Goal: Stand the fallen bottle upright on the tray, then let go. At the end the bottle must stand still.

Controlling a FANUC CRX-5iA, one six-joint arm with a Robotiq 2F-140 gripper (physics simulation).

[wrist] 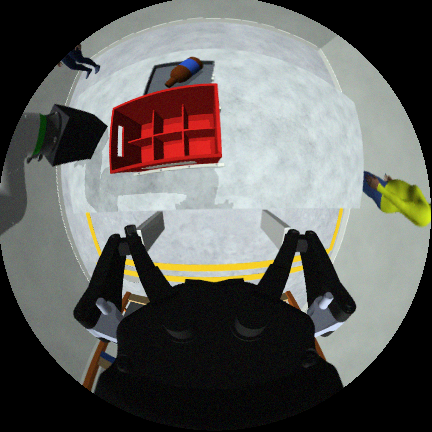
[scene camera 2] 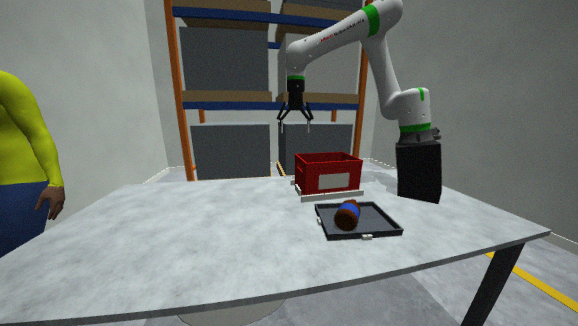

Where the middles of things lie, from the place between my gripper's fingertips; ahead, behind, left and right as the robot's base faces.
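Scene:
The red crate (scene camera 2: 315, 173) is 20 cm to the left of my hand and 9 cm behind it, and it sits 19 cm below it. There is also the dark tray (scene camera 2: 373, 220), which I find 48 cm to the left of my hand, 5 cm behind it, and 26 cm below it.

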